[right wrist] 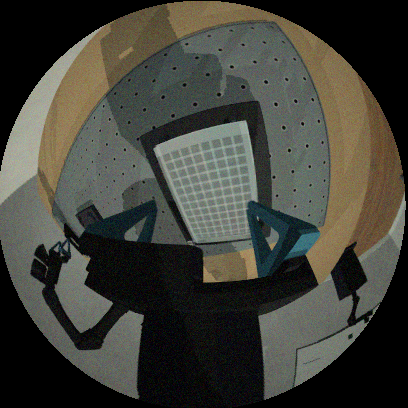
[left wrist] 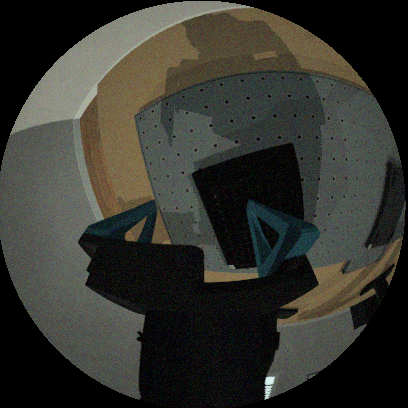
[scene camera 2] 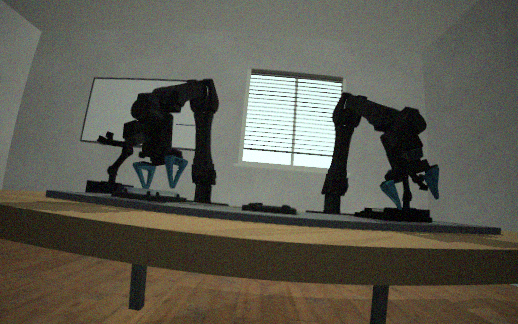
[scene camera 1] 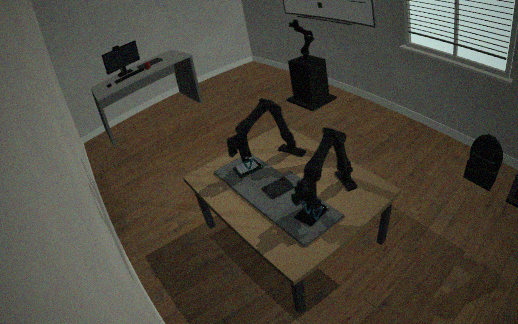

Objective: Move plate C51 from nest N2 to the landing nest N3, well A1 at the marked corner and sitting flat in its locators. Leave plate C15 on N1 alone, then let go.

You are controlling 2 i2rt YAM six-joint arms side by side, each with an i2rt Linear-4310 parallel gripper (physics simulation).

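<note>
A white plate with a grid of wells [scene camera 1: 246,168] [right wrist: 210,185] sits in a dark nest [right wrist: 265,150] at the left of scene camera 1. My right gripper [scene camera 2: 159,187] [right wrist: 201,204] is open and empty, low over this plate's near end, fingertips apart across it. A black plate-like block [scene camera 1: 309,216] [scene camera 2: 395,215] [left wrist: 255,175] lies at the other end of the board. My left gripper [scene camera 2: 418,203] [left wrist: 201,204] is open and empty above it. A dark low nest [scene camera 1: 278,187] [scene camera 2: 269,208] [left wrist: 387,210] [right wrist: 89,216] between them bears no plate. Labels and the A1 corner are not readable.
The nests stand on a grey perforated board [scene camera 2: 325,218] [left wrist: 187,140] [right wrist: 295,150] on a wooden table [scene camera 1: 280,257]. A desk with a monitor [scene camera 1: 121,57] and a black pedestal [scene camera 1: 309,80] with a small arm stand farther back in the room.
</note>
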